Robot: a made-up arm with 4 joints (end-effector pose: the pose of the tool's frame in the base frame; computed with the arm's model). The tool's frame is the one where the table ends. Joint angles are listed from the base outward.
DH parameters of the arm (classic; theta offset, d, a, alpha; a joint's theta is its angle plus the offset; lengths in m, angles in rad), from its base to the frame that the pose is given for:
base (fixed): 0 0.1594 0 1.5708
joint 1: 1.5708 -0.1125 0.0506 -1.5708
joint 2: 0 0.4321 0.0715 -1.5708
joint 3: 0 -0.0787 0.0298 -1.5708
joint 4: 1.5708 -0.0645 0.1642 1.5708
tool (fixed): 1.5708 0.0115 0 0
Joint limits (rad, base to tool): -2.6..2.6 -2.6..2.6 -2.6..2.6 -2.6..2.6
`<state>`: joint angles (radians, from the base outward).
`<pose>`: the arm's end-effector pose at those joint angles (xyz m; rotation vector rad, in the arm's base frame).
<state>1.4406 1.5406 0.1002 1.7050</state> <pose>-0.1822 0.0546 -0.3308 0.2071 -1.4410 0.0361</pose>
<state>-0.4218 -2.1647 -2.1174 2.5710</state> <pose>-0.2833 0.0396 0.3585 -1.0595 2.5891 -0.2859</pose>
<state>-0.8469 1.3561 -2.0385 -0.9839</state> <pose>-0.2243 0.0159 0.7050 -0.8954 -1.6209 0.8162</pose>
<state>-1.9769 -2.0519 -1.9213 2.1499</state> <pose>0.1461 0.0674 0.4263 0.7309 -1.6564 -0.9352</pose>
